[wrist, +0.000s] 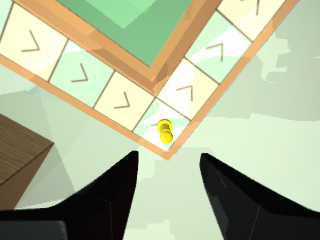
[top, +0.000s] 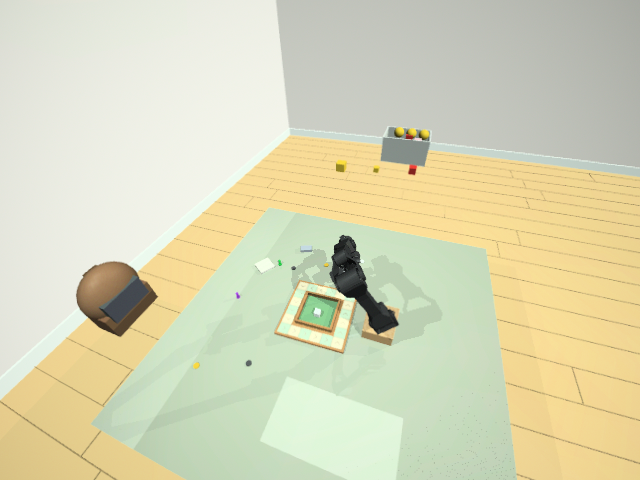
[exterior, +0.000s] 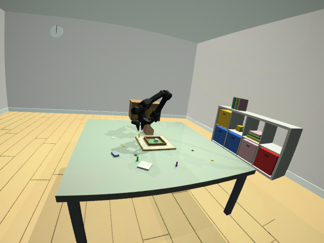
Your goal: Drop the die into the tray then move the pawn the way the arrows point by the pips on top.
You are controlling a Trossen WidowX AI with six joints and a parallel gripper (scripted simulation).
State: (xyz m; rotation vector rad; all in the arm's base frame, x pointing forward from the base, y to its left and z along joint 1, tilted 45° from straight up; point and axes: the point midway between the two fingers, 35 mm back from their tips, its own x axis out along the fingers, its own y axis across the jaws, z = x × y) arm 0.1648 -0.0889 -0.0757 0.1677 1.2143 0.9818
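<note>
Right now my gripper tip is 5 cm above the yellow pawn. The rest, counted from my gripper tip: white die (13 cm to the left, 10 cm ahead, 5 cm below); white disc (24 cm to the right, 8 cm below, 1 cm behind); green tray (11 cm to the left, 10 cm ahead, 7 cm below).
</note>
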